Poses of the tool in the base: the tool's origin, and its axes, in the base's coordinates. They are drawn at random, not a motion.
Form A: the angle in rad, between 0 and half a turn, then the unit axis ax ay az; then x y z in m.
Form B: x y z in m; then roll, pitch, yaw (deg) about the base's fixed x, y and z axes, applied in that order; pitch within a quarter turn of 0, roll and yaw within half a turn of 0. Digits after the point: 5 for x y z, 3 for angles.
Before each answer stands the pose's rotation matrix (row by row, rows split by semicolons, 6 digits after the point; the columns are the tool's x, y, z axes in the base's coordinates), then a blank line. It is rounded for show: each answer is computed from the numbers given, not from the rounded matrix.
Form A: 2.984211 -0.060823 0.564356 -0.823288 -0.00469 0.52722 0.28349
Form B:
-0.980288 0.060809 0.187984; -0.197264 -0.354582 -0.913980; 0.011078 -0.933045 0.359588

-0.00469 0.52722 0.28349 -68.924 -0.635 -168.622
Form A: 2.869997 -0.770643 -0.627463 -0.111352 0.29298 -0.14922 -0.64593
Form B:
0.202668 0.979248 0.000151; 0.919503 -0.190356 0.343917; 0.336809 -0.069562 -0.939000

0.29298 -0.14922 -0.64593 -175.763 -19.683 77.570
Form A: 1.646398 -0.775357 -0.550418 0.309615 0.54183 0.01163 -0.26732
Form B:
0.571056 0.150274 -0.807040; 0.767735 0.250313 0.589853; 0.290652 -0.956432 0.027572

0.54183 0.01163 -0.26732 -88.349 -16.897 53.357
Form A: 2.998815 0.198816 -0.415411 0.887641 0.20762 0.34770 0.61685
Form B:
-0.911171 -0.290645 0.292048; -0.038035 -0.646448 -0.762009; 0.410269 -0.705429 0.577970

0.20762 0.34770 0.61685 -50.672 -24.222 -177.610
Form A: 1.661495 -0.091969 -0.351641 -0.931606 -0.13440 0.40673 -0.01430
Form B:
-0.081350 0.963046 -0.256757; -0.892508 0.044277 0.448853; 0.443635 0.265671 0.855924

-0.13440 0.40673 -0.01430 17.244 -26.336 -95.208
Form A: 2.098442 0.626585 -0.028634 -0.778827 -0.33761 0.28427 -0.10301
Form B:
0.086787 0.645927 -0.758450; -0.699878 -0.502268 -0.507837; -0.708971 0.574896 0.408480

-0.33761 0.28427 -0.10301 54.605 45.151 -82.931
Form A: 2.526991 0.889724 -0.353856 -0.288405 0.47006 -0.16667 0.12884
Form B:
0.621352 -0.405751 -0.670289; -0.738358 -0.589489 -0.327612; -0.262199 0.698476 -0.665870

0.47006 -0.16667 0.12884 133.631 15.201 -49.918
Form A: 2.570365 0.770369 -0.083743 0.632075 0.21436 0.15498 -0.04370
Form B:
0.251479 -0.460525 0.851279; 0.222957 -0.828325 -0.513972; 0.941833 0.319052 -0.105629

0.21436 0.15498 -0.04370 108.318 -70.362 41.560
